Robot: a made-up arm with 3 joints. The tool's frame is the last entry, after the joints.
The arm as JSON. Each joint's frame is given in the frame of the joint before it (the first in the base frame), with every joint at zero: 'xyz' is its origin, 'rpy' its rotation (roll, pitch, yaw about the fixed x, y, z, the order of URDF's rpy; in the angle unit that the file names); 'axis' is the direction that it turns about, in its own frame. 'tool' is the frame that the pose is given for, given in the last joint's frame.
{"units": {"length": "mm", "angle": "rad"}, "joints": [
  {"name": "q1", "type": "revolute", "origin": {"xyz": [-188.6, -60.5, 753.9], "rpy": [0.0, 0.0, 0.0]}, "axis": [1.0, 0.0, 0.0]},
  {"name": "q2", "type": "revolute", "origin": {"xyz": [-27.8, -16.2, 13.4], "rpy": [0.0, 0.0, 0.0]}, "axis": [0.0, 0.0, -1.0]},
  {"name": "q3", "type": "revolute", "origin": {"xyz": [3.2, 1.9, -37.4], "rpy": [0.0, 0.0, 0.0]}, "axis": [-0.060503, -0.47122, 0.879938]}
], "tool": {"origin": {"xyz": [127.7, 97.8, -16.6], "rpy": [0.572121, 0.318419, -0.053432]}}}
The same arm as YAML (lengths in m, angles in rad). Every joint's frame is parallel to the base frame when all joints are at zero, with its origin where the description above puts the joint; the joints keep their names.
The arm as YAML. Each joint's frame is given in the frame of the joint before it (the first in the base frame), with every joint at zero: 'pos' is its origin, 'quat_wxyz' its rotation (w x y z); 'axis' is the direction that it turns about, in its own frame. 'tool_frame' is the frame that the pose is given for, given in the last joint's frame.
length_unit: m
angle_unit: rad
joints:
  - joint: q1
    pos: [-0.1886, -0.0605, 0.7539]
    quat_wxyz: [1.0, 0.0, 0.0, 0.0]
    axis: "+x"
  - joint: q2
    pos: [-0.0278, -0.0162, 0.0134]
    quat_wxyz: [1.0, 0.0, 0.0, 0.0]
    axis: "-z"
  - joint: q3
    pos: [0.0032, 0.0019, -0.0374]
    quat_wxyz: [1.0, 0.0, 0.0, 0.0]
    axis: [-0.060503, -0.47122, 0.879938]
tool_frame:
  pos: [0.1277, 0.0978, -0.0166]
  quat_wxyz: [0.945697, 0.28257, 0.144599, -0.070023]

